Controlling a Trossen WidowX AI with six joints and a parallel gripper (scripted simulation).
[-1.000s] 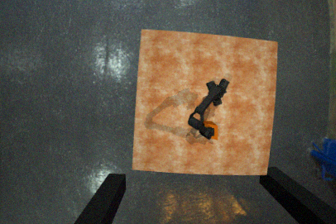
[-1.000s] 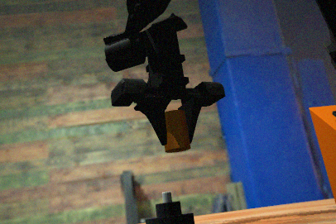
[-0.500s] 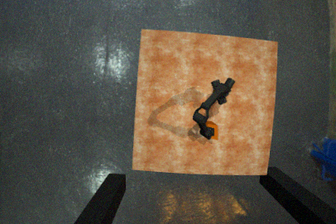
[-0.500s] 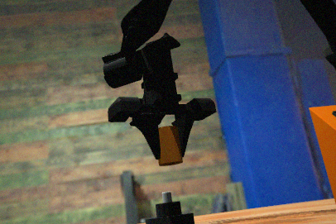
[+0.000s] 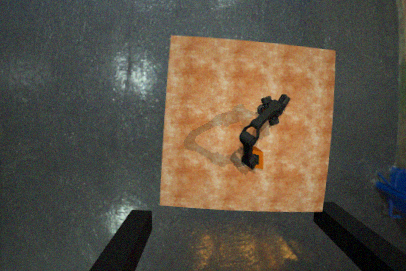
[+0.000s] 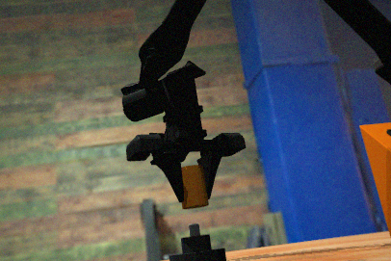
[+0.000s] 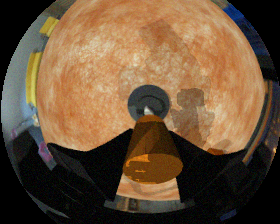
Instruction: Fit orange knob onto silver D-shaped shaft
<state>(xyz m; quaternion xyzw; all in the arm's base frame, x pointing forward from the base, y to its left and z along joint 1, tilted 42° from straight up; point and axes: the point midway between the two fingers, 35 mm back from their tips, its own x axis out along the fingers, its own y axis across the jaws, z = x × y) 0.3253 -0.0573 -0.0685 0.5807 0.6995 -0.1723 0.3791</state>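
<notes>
My gripper tip is 6 cm above the dark round pedestal, 1 cm to the left of it and 1 cm short of it. Round my gripper tip: orange knob: 3 cm above.
</notes>
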